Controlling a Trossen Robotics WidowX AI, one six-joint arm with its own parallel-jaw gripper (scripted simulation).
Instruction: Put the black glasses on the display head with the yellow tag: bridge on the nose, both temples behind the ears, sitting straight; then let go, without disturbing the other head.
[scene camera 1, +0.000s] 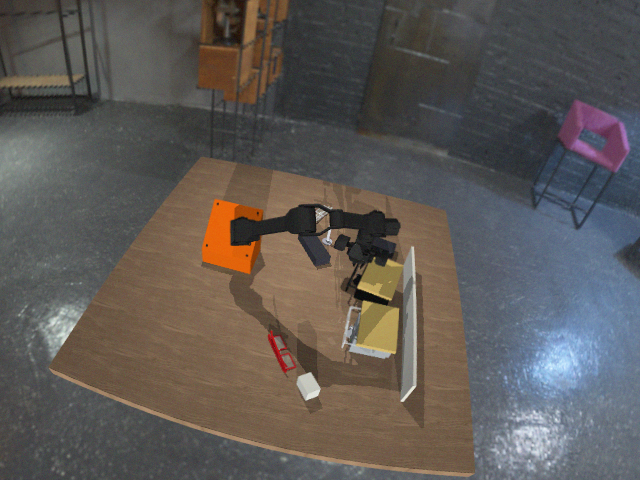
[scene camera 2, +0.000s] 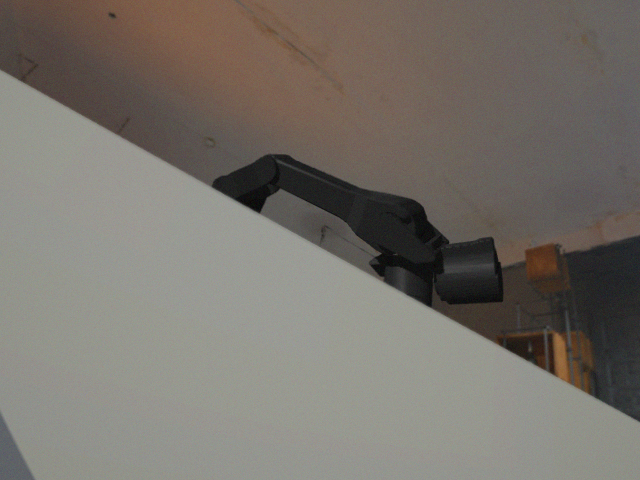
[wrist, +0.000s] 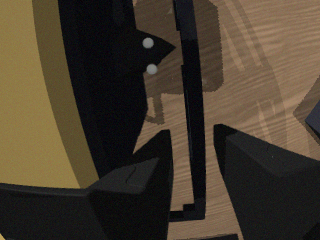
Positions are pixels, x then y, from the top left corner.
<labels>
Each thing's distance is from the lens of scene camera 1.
gripper (scene camera 1: 357, 267): 135 cm
white panel (scene camera 1: 409, 361): 115 cm
display head (scene camera 1: 376, 328): 114 cm
</labels>
